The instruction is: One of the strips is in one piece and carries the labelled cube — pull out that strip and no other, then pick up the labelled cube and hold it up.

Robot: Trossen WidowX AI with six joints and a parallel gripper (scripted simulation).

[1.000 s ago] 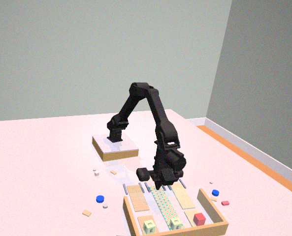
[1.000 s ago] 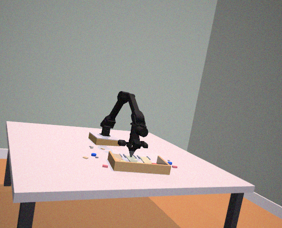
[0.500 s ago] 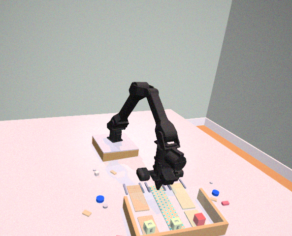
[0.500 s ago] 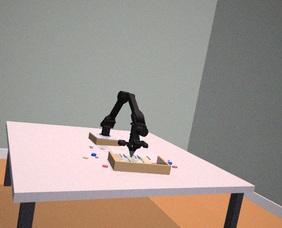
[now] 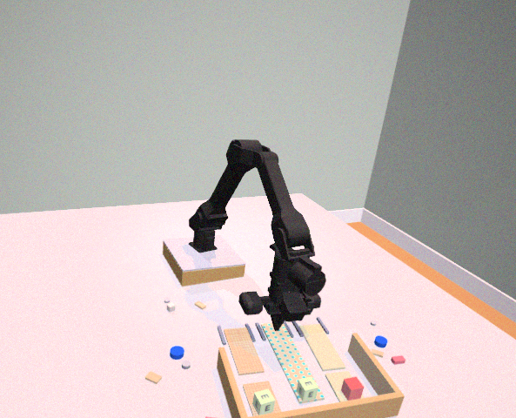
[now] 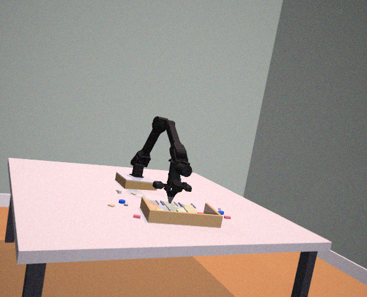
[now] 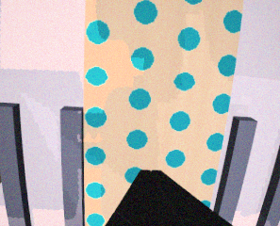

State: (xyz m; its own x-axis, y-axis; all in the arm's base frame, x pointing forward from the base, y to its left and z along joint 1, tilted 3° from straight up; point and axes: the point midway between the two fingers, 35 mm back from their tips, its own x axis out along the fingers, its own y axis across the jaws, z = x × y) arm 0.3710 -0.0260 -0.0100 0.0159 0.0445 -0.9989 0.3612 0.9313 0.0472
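Right now my gripper tip is 9 cm short of the dotted strip and 4 cm to the left of it. From my gripper tip the other things lie so: white cube 20 cm behind, 17 cm to the right.
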